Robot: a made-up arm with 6 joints.
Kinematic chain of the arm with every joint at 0, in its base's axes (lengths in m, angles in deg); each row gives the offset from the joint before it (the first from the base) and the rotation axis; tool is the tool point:
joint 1: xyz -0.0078 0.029 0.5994 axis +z
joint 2: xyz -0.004 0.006 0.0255 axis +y
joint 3: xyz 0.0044 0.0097 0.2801 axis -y
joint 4: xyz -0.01 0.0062 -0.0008 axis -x
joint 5: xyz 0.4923 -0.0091 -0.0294 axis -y
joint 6: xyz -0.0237 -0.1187 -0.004 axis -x
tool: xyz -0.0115 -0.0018 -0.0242
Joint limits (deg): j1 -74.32..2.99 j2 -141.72..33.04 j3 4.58..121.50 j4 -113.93..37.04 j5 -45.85..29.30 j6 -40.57..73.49
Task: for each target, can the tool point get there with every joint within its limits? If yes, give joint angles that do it. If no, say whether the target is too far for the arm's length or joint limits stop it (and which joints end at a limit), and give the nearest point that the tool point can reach.
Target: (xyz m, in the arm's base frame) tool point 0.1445 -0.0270 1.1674
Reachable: yes | joints -47.28 -42.62 18.39 -84.46 12.34 -10.93
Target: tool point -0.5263 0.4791 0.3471
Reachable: yes | joints -48.81 -120.18 90.07 -31.13 -37.46 52.85
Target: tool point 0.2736 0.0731 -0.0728
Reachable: no: joint limits stop it (at a limit: joint 1, joint 2, joint 3, joint 4, joint 5, joint 6) | nearest point 0.0323 0.3647 -0.0430 | short by 0.380 m
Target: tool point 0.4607 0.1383 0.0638
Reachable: no: joint limits stop it (at a limit: joint 1, joint 2, joint 3, joint 5) | nearest point 0.4698 0.0943 0.4972 | short by 0.436 m
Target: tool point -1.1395 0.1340 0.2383
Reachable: no: too far | nearest point -0.7379 0.0967 0.3760 | short by 0.426 m
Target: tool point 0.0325 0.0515 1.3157
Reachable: yes | joints -44.86 -32.97 55.83 -74.82 19.98 36.96
